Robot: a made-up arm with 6 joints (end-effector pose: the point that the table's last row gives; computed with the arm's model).
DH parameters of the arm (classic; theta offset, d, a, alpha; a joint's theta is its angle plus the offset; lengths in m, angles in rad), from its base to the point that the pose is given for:
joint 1: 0 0.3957 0.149 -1.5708
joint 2: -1.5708 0 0.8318 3.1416
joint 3: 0 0 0.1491 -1.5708
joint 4: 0 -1.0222 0 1.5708
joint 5: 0 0 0 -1.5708
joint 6: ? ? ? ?
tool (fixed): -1.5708 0 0 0
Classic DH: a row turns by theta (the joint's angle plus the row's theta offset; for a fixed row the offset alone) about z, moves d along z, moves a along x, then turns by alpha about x.
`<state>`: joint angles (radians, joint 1 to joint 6).
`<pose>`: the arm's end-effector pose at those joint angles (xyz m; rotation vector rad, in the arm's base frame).
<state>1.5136 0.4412 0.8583 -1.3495 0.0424 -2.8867</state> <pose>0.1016 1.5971 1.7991 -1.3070 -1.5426 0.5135</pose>
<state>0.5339 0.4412 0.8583 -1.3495 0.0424 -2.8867</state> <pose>1.3827 0.8057 1.7991 -1.8464 -0.7332 -0.1170</pose>
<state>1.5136 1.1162 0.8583 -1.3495 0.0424 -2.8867</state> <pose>0.1335 2.1549 0.5844 -1.7797 -1.3825 1.1158</pose>
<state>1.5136 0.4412 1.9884 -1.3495 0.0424 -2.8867</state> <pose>0.0320 0.3815 2.4170 -0.4340 -1.4923 -0.3984</pose>
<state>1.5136 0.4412 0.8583 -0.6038 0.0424 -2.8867</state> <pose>0.0972 1.5948 1.8048 -1.8219 -1.8213 -0.1184</pose>
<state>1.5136 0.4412 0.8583 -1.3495 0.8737 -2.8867</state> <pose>0.2682 1.4920 1.7993 -1.4394 -0.7441 0.0768</pose>
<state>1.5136 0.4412 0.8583 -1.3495 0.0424 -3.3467</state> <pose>0.1016 1.5971 1.7991 -0.9503 -1.3222 0.8130</pose>
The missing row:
joint 6: 1.5708 -0.244 0 1.5708
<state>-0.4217 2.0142 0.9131 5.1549 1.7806 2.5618</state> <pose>1.3388 -0.8370 -0.7136 -1.7832 1.6043 -1.3244</pose>
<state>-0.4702 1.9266 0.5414 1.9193 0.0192 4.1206</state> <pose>1.1674 -0.5884 -1.1112 0.5398 1.3169 -0.5435</pose>
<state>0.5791 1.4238 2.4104 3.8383 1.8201 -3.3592</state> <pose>1.3630 0.7099 1.3022 -0.1275 0.6916 -0.2344</pose>
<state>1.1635 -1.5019 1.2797 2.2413 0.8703 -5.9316</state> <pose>-0.8458 -1.5915 0.8374 -0.6845 -1.3715 -2.0885</pose>
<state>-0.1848 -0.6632 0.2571 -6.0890 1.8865 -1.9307</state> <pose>-0.0800 0.0605 2.0325 0.1067 -1.4425 2.2260</pose>
